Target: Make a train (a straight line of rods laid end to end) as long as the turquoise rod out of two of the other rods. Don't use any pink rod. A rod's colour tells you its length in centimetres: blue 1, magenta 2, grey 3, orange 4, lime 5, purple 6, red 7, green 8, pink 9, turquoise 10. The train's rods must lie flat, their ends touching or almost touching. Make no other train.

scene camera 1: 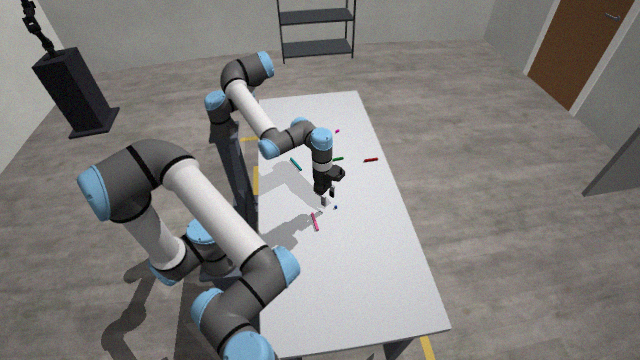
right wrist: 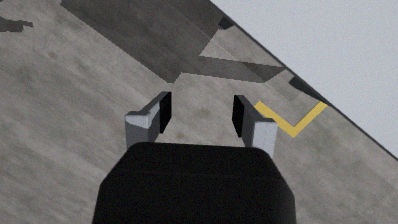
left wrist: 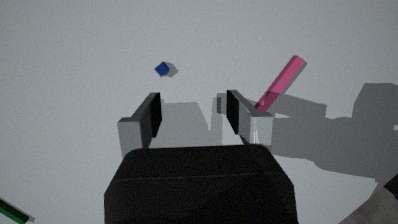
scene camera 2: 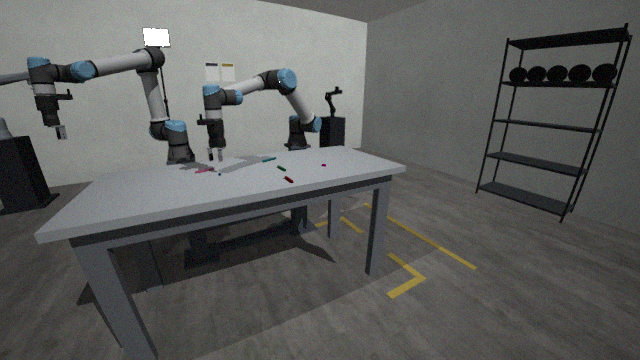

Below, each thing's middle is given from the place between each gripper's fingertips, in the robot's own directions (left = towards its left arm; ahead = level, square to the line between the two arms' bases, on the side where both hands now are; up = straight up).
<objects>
Now: left hand 70 mm past the pink rod (left wrist: 296, 62), 50 mm to the left of it and 70 mm above it.
My right gripper is now 59 cm to the right of the pink rod, 21 cm short of it and 21 cm above it.
</objects>
